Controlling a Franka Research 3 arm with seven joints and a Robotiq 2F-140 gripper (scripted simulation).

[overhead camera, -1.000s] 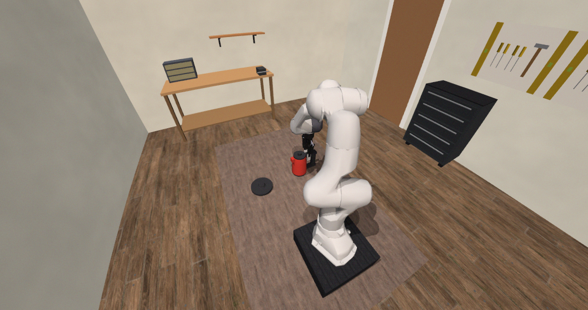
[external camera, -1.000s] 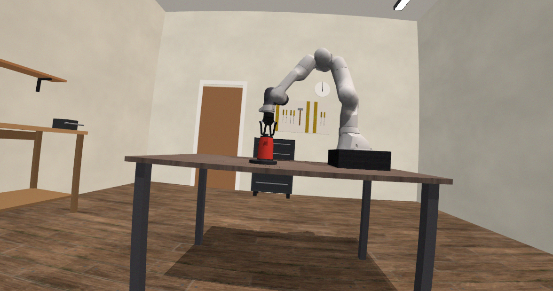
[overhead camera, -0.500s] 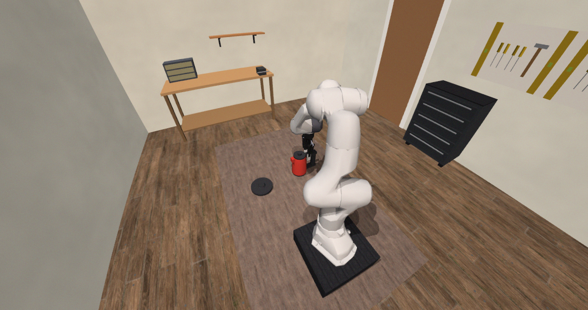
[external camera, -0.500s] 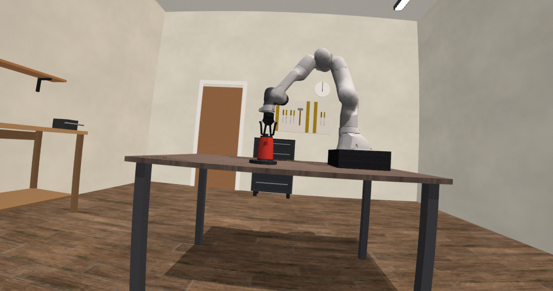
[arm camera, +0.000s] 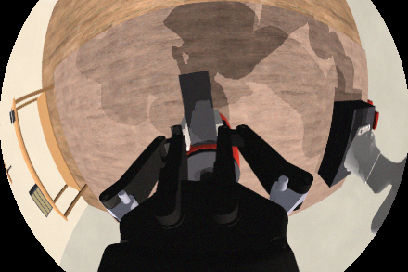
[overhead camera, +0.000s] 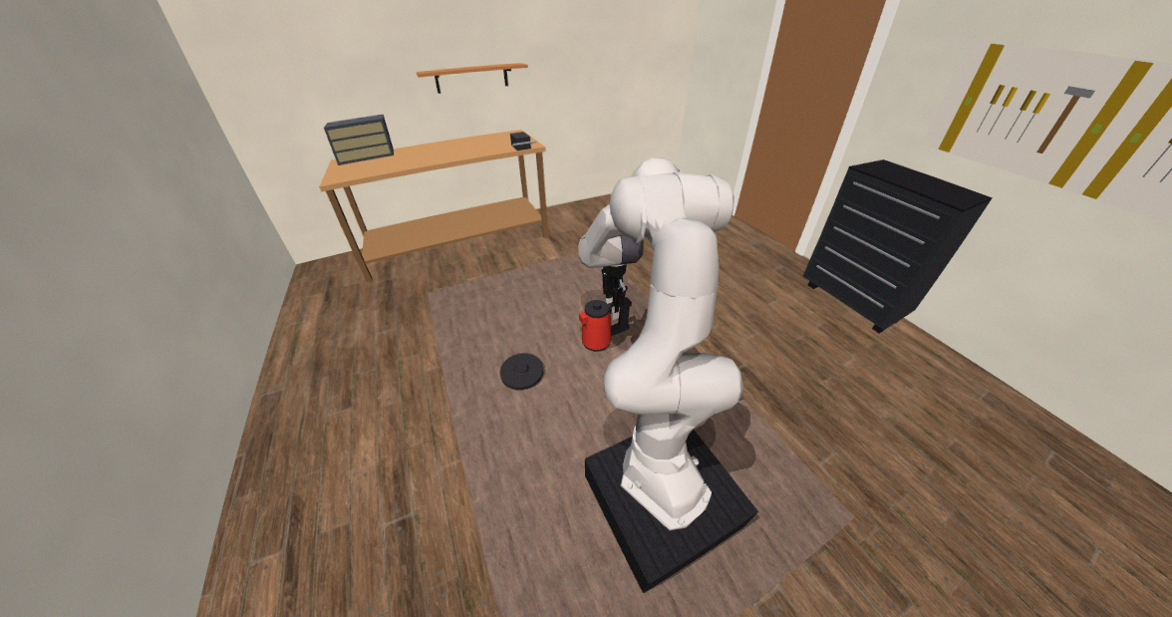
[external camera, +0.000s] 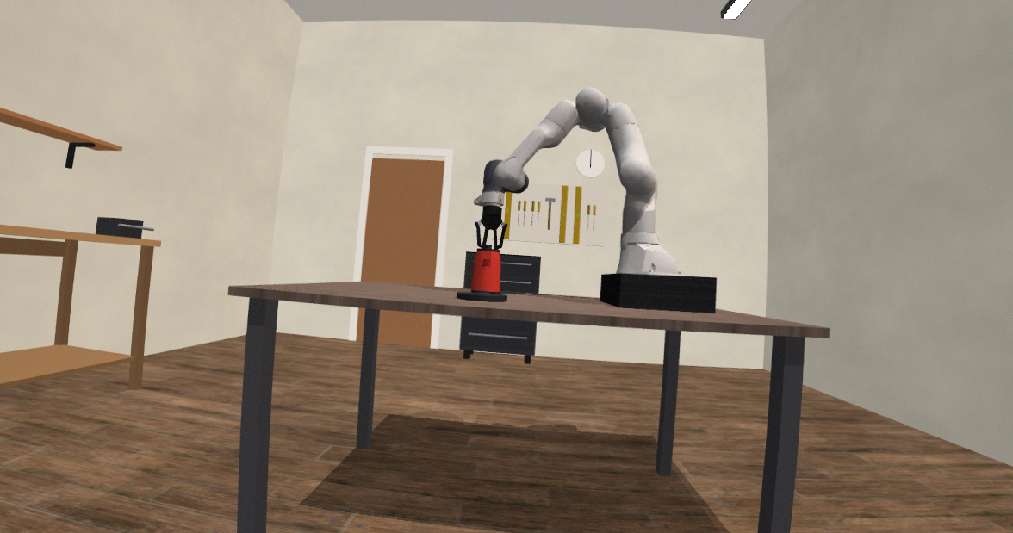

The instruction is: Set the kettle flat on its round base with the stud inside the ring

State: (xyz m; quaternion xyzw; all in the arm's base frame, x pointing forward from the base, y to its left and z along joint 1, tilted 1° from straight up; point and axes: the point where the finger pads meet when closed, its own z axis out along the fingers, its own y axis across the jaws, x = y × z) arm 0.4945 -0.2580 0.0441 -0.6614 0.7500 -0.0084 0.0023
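My hand is 5 cm above the kettle and 3 cm to the right of it. From my hand the other things lie so: round black base 36 cm to the left, 13 cm below, 3 cm ahead.
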